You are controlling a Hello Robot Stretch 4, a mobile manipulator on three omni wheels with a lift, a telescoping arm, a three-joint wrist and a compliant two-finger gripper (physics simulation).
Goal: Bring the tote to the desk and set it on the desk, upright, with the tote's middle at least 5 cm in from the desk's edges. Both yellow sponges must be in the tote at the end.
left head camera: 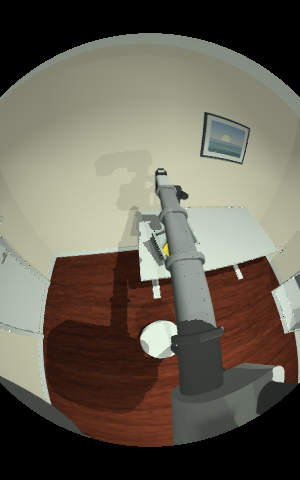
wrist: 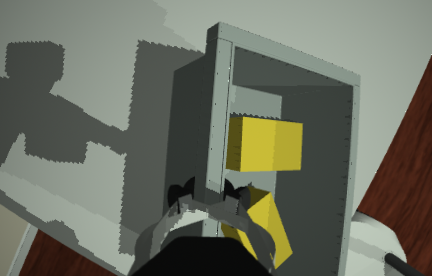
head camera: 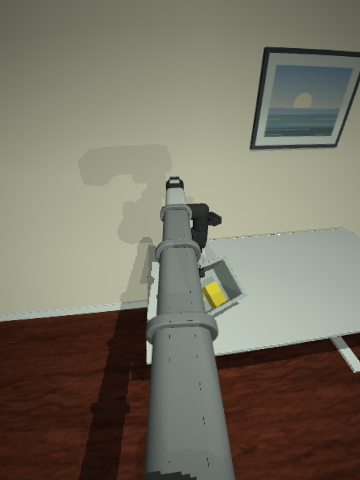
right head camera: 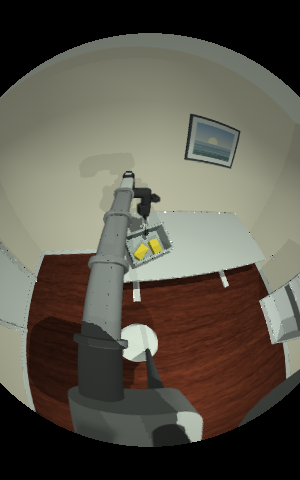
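Seen in the pictures: gripper, fingertip midpoint: (wrist: 208,193) (right head camera: 144,233); robot's base at its link origin: (left head camera: 160,338) (right head camera: 137,341).
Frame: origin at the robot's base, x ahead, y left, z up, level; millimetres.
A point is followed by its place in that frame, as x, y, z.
Note:
The grey tote (head camera: 231,280) {707, -235, 853} (left head camera: 159,245) {581, 8, 894} (right head camera: 165,240) {702, -237, 829} (wrist: 315,175) {612, -160, 801} is upright over the left part of the white desk (head camera: 300,280) {823, -673, 693} (left head camera: 230,230) {871, -770, 693} (right head camera: 215,240) {819, -766, 693} (wrist: 300,30) {720, -361, 693}. Its shadow falls on the desk top beside it; whether its bottom touches the desk cannot be told. One yellow sponge (head camera: 214,294) {673, -156, 804} (right head camera: 156,246) {672, -172, 798} (wrist: 272,145) {680, -162, 806} lies inside, and the other yellow sponge (right head camera: 141,251) {621, -65, 807} (wrist: 272,230) {620, -73, 804} lies askew beside it. My gripper (head camera: 202,272) {722, -85, 882} (right head camera: 145,235) {722, -85, 882} (wrist: 208,193) {722, -85, 882} is shut on the tote's wall at the wall-facing side. The arm covers part of the tote in the head view.
A room wall with a framed picture (head camera: 307,107) {1302, -720, 1487} (left head camera: 225,137) {1299, -684, 1521} (right head camera: 212,140) {1299, -685, 1517} rises behind the desk. A white round disc (left head camera: 159,340) {-12, 17, 187} (right head camera: 140,342) {2, -39, 187} (wrist: 372,245) {15, -105, 187} is low in front of the desk. A white piece of furniture (right head camera: 280,312) {-145, -2122, 118} stands at the right.

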